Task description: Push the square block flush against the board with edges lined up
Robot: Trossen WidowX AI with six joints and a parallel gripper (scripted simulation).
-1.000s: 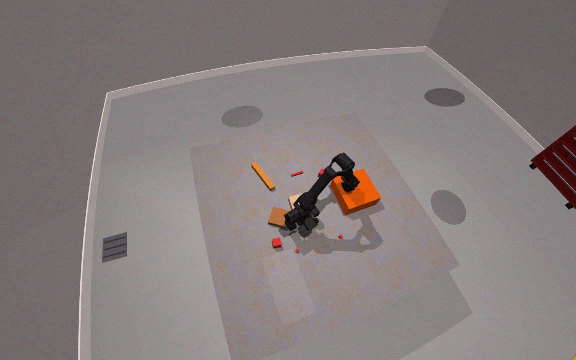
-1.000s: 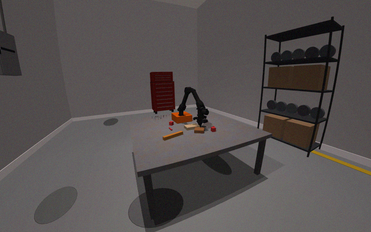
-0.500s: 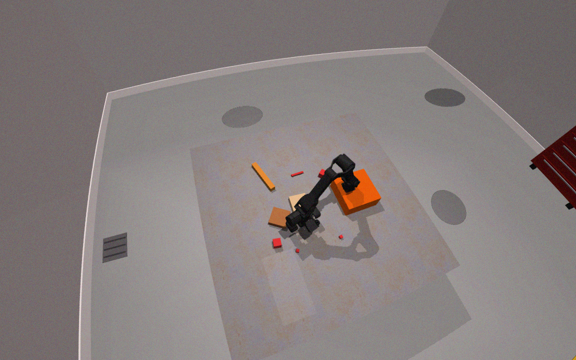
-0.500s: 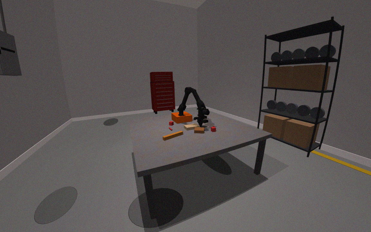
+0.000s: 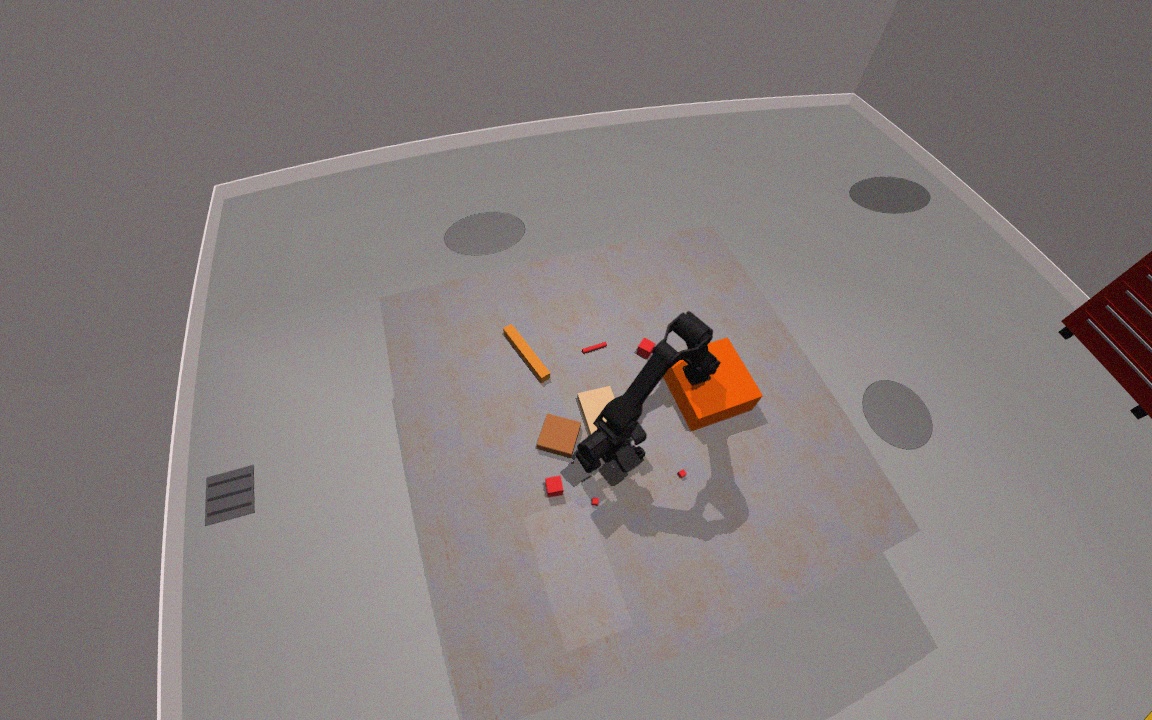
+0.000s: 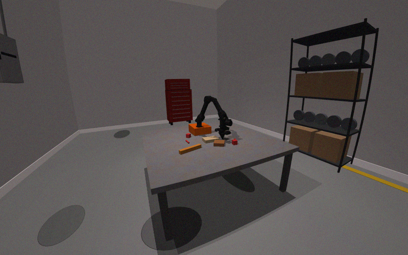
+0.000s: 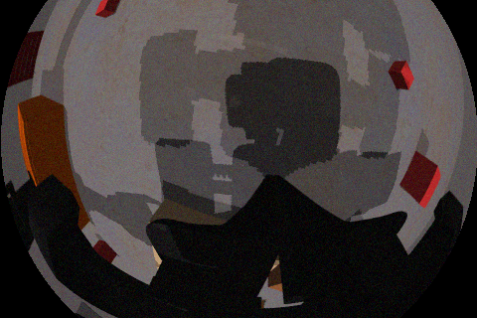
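The board lies 12 cm to the right of my gripper tip, 3 cm behind it and 1 cm above it. The rest, counted from my gripper tip: brown square block 11 cm ahead, 10 cm to the right, 1 cm above; thin red strip 36 cm to the right, 9 cm behind; long orange bar 39 cm to the right, 12 cm ahead, 1 cm above.
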